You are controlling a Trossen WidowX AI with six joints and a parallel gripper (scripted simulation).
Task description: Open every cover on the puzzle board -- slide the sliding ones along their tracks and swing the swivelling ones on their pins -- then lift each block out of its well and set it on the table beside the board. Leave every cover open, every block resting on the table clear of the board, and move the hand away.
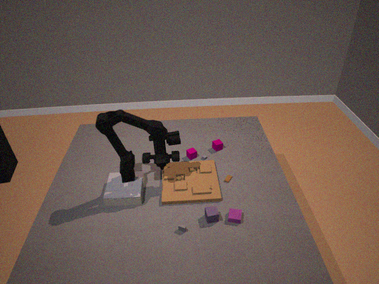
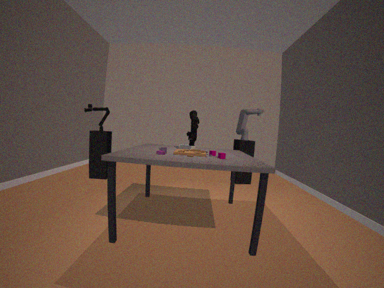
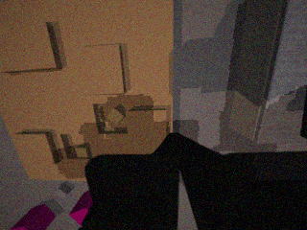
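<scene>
The tan puzzle board is 120 mm ahead of my gripper tip, 50 mm to the right of it and 60 mm below it. Also, from my gripper tip: small tan piece (340 mm ahead, 70 mm to the right, 80 mm below); small grey piece (30 mm ahead, 340 mm to the right, 70 mm below); purple block (180 mm ahead, 300 mm to the right, 60 mm below).
</scene>
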